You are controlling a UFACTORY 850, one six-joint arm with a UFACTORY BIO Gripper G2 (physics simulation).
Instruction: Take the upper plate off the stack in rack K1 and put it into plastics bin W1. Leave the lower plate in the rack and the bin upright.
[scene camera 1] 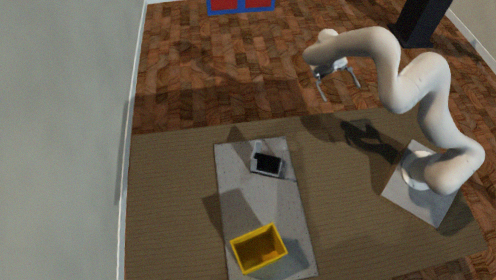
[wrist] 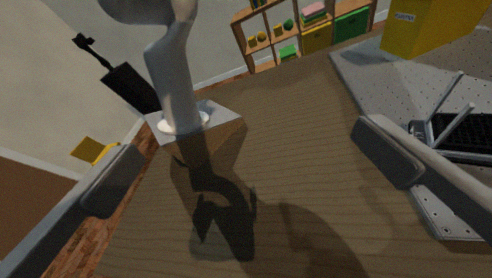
Scene:
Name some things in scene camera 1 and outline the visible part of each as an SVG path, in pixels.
A yellow bin W1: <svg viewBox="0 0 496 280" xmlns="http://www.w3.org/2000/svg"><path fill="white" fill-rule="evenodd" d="M273 222L230 240L244 276L280 260L284 255L288 254Z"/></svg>

